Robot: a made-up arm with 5 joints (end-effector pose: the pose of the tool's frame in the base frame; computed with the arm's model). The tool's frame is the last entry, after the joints. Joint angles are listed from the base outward.
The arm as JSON. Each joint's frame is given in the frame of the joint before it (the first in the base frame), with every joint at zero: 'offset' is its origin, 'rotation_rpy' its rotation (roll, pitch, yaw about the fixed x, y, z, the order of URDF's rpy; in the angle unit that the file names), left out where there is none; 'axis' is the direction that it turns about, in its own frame. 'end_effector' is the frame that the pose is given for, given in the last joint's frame.
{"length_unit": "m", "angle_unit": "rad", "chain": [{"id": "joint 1", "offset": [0.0, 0.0, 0.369], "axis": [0.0, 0.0, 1.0]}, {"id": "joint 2", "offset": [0.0, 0.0, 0.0], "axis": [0.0, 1.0, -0.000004]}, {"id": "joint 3", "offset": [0.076, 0.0, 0.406], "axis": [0.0, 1.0, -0.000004]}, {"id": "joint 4", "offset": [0.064, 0.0, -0.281], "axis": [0.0, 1.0, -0.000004]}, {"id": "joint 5", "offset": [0.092, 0.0, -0.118], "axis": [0.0, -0.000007, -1.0]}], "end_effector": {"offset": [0.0, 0.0, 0.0], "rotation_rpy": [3.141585, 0.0, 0.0]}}
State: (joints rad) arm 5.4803 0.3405 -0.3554 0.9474 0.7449
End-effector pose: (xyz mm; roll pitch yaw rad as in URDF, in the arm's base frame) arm 163.6 -169.4 302.1 2.4012 0.6316 -1.8000
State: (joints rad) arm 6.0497 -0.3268 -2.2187 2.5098 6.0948
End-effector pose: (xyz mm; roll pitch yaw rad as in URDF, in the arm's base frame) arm 138.7 -33.0 931.7 3.1349 -0.0351 -0.0450
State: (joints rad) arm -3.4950 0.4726 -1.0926 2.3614 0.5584
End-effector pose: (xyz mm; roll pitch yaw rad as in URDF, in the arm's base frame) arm -315.2 116.3 433.8 1.2564 0.9896 0.9520
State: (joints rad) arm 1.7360 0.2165 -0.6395 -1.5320 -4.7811
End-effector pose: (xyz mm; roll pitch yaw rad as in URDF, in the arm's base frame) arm -67.4 404.5 648.8 -1.1858 -0.0637 0.1394
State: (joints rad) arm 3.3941 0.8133 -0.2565 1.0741 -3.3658
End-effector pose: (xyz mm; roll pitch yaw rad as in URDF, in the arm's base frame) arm -125.6 -32.4 235.6 1.3065 -1.3388 2.0809
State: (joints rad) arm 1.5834 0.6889 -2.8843 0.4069 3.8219
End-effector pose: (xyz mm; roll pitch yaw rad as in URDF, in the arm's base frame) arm -7.6 602.6 965.7 1.2326 0.8618 2.8933
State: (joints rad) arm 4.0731 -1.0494 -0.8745 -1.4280 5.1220
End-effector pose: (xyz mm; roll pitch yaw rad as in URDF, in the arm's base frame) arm 111.7 150.3 890.5 -0.1934 0.0832 -0.2378
